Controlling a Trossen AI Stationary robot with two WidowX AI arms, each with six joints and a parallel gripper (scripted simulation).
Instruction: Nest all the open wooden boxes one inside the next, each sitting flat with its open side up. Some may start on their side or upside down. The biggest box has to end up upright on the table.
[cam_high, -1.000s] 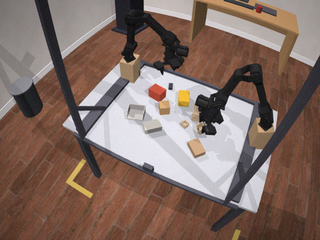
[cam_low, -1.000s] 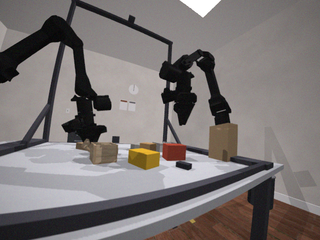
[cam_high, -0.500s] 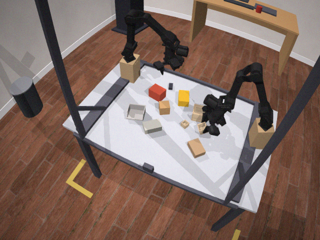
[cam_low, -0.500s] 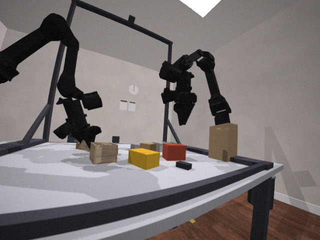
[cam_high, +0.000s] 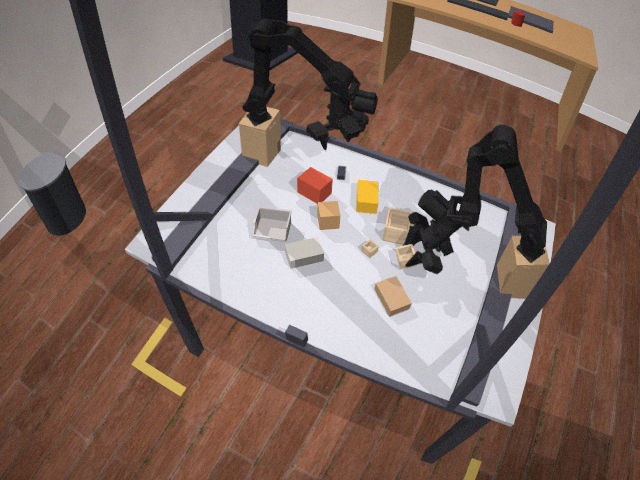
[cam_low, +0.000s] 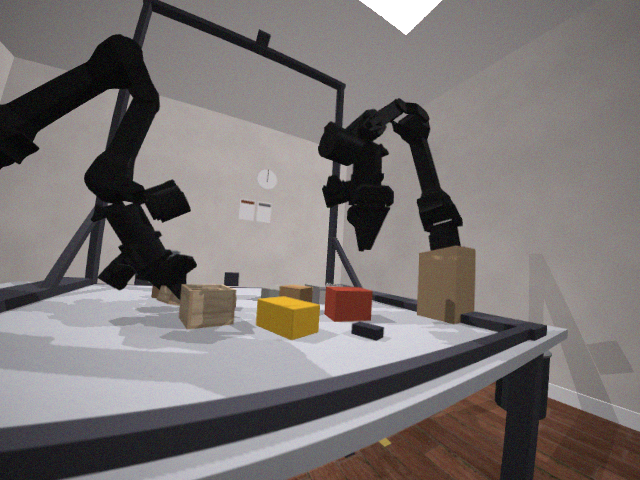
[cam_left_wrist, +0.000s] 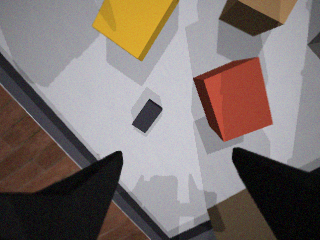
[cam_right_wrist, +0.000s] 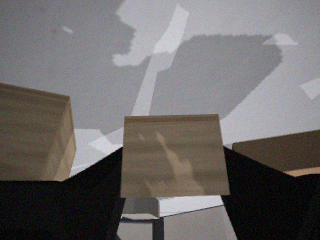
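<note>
Right now my right hand is 14 cm past the flat tan block, 4 cm above it and 2 cm to the left of it. Also, from my right hand: red block (38 cm to the left, 7 cm ahead, 2 cm below); tan cube (27 cm to the left, 2 cm below, 1 cm behind); grey block (26 cm to the left, 16 cm behind, 3 cm below).
</note>
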